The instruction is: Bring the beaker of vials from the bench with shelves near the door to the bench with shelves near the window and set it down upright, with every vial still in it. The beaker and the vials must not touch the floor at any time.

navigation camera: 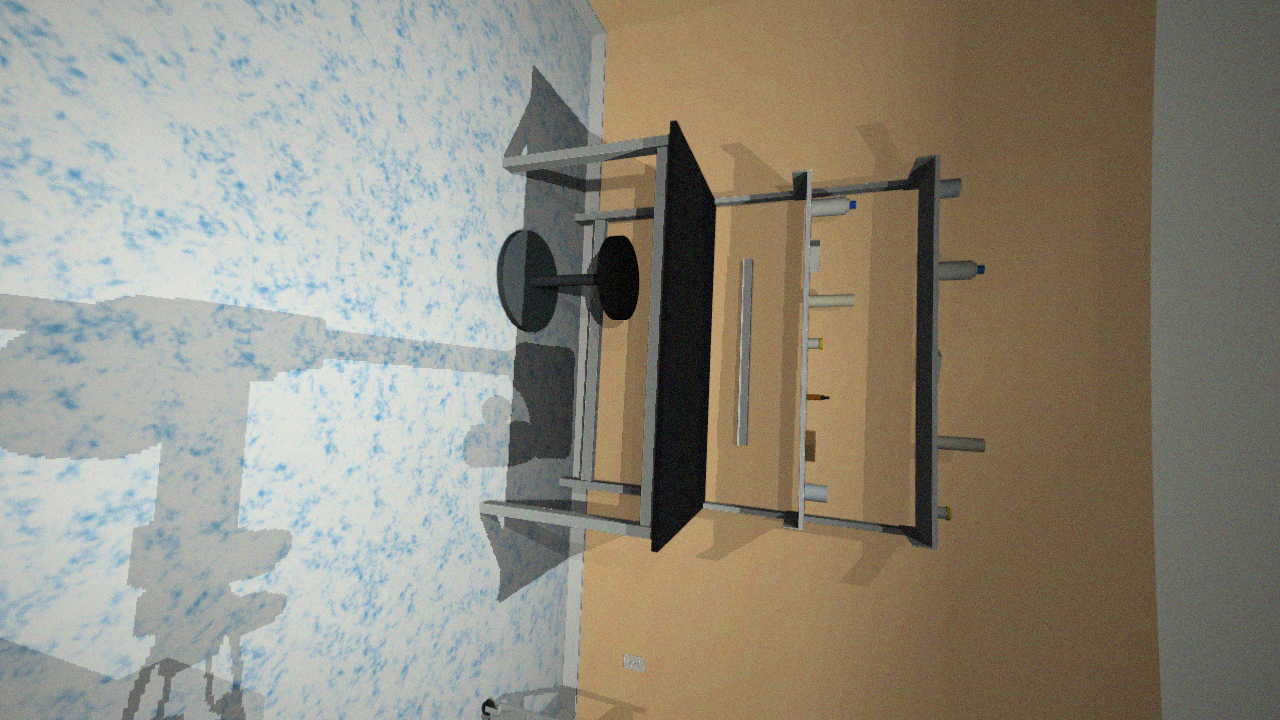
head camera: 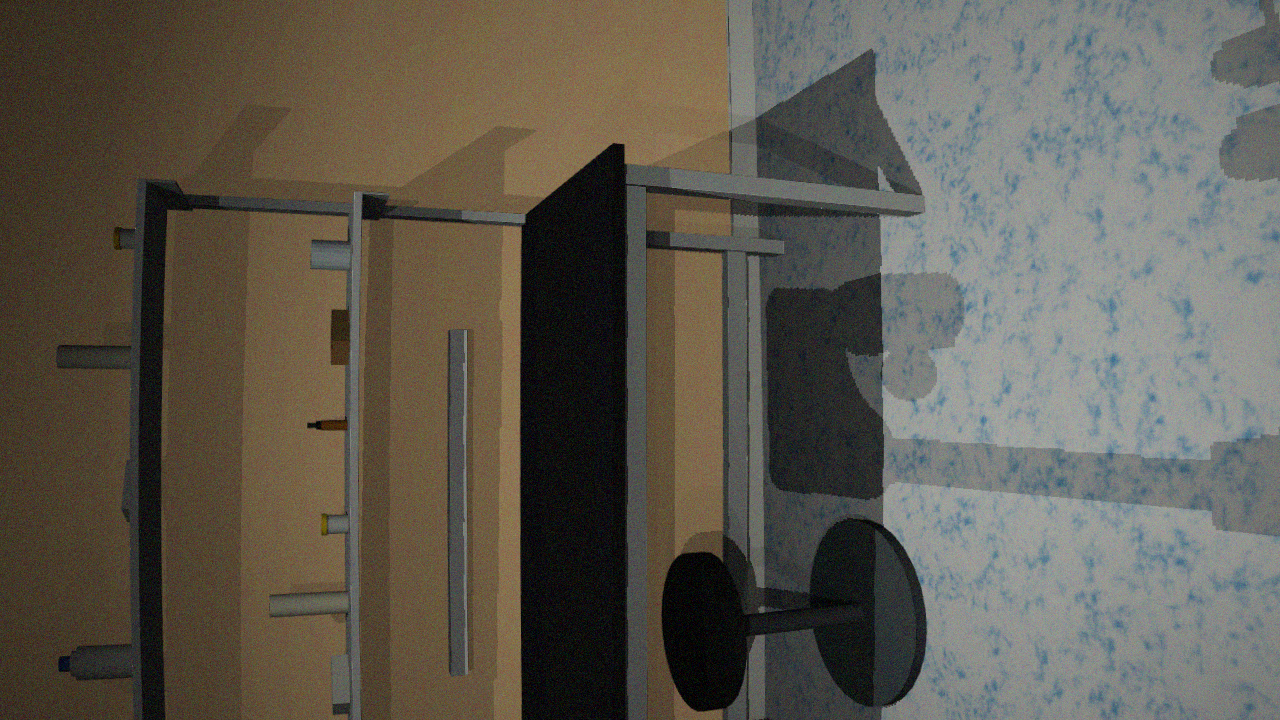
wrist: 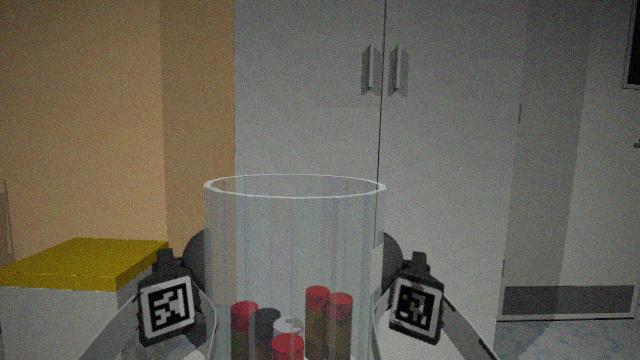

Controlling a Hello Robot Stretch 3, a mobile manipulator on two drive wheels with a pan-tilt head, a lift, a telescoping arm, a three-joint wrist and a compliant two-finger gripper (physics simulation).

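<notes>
My gripper (wrist: pixel 295 257) is shut on the clear beaker (wrist: pixel 295 235); its fingers press the beaker's left and right sides in the wrist view. The beaker looks upright; its base is below the view's edge. Several vials (wrist: pixel 317 300) with red, dark and white caps stand low inside it. A bench with shelves (head camera: pixel 572 402) (navigation camera: pixel 684 358) with a black top stands against the orange wall ahead in the sideways head and navigation views, apart from the robot. Neither window nor door shows beside it. Gripper and beaker do not show in those two views.
A black stool (head camera: pixel 702 631) (navigation camera: pixel 617 277) stands at the bench's left front. Bottles and small items stand on its lower shelf (head camera: pixel 354 474) (navigation camera: pixel 802 376) and upper shelf (head camera: pixel 150 402) (navigation camera: pixel 927 358). The wrist view shows a grey cabinet (wrist: pixel 310 125), a yellow-topped box (wrist: pixel 85 255) and part of a door (wrist: pixel 600 210).
</notes>
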